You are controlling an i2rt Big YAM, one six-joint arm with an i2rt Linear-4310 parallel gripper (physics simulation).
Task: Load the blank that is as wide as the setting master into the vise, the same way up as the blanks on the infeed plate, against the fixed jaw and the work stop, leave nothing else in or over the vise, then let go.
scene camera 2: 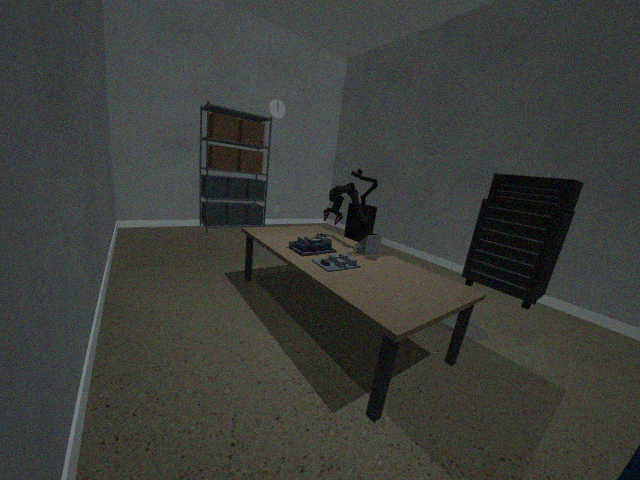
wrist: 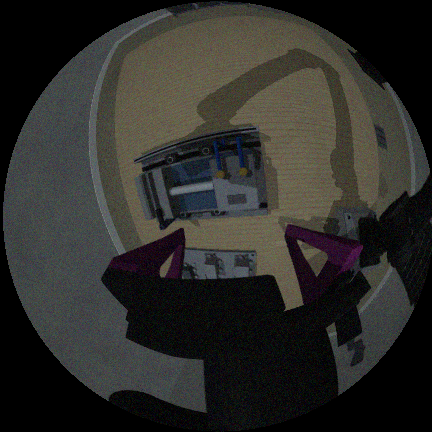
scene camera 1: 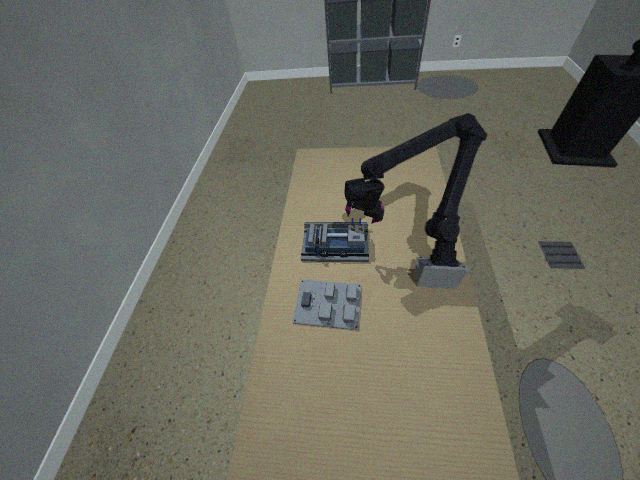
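Note:
My gripper (scene camera 1: 362,215) (scene camera 2: 331,219) (wrist: 237,232) is open and empty, with magenta fingers wide apart, above and behind the vise. The vise (scene camera 1: 338,243) (scene camera 2: 311,246) (wrist: 200,201) has a blue bed, grey jaws and a pale round bar along it. A light block (wrist: 235,187) at its right end carries two blue rods with yellow bases. The grey infeed plate (scene camera 1: 310,316) (scene camera 2: 333,269) (wrist: 230,260) bears several light grey blanks and one dark block (scene camera 1: 306,299) at its left. The wrist view hides part of the plate. Which piece is the setting master, and the blanks' exact widths, I cannot tell.
The wooden table (scene camera 1: 361,382) (scene camera 2: 408,294) carries everything. The arm's grey base (scene camera 1: 440,275) (scene camera 2: 372,244) stands right of the vise. A shelf rack (scene camera 2: 201,170) stands by the far wall, and a dark slatted object (scene camera 2: 522,232) is beyond the table at the right.

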